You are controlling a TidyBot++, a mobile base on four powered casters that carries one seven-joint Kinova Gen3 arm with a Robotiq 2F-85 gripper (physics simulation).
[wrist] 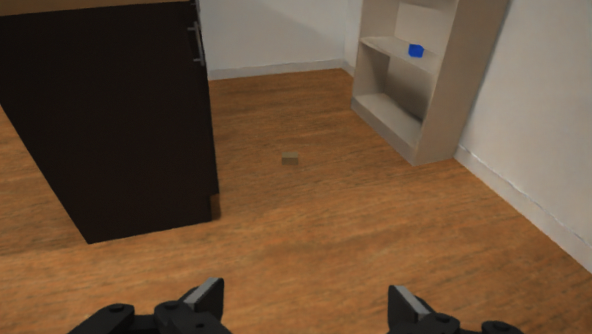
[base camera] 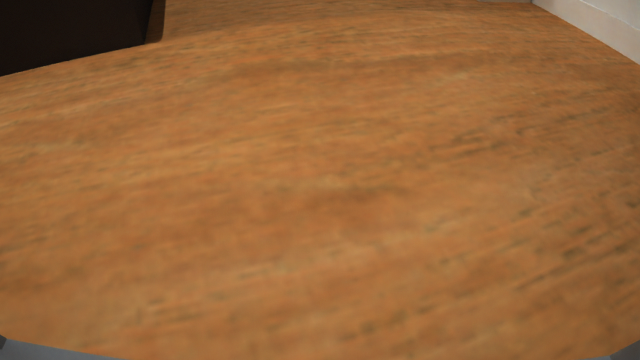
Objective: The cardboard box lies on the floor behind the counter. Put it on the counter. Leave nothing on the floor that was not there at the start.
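Places are measured from the arm's base along level axes (x ahead, y left, z up), in centimetres.
Pixels of known places: gripper, between the fingertips: (wrist: 305, 300).
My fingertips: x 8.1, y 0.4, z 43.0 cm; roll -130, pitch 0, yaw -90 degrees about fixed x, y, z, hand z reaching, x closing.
Note:
For each thing: its top centre in the pictures, then the offset to it from my fingertips.
- small brown cardboard box, centre of its top: (wrist: 289, 154) dz -77.6, dx +127.2, dy +11.6 cm
- blue cube, centre of its top: (wrist: 416, 46) dz -26.5, dx +163.2, dy -56.6 cm
A small brown cardboard box (wrist: 290, 159) lies on the floor near the middle of the wrist view, to the right of the counter and apart from it. The counter (wrist: 110, 120) (base camera: 65, 30) has a dark body; in the wrist view a strip of its wooden top (wrist: 90, 7) shows at the upper left. My gripper (wrist: 305, 300) is open and empty, with its two fingers wide apart at the bottom of the wrist view. It is well short of the box and above the floor. The box does not show in the base camera view.
A beige shelf unit (wrist: 450, 105) stands to the right, beyond the box, with a blue cube (wrist: 416, 50) on its middle shelf. A white wall (wrist: 545, 110) with a baseboard runs along the right side. Another wall (wrist: 275, 35) is at the back. Metal handles are on the counter's far side.

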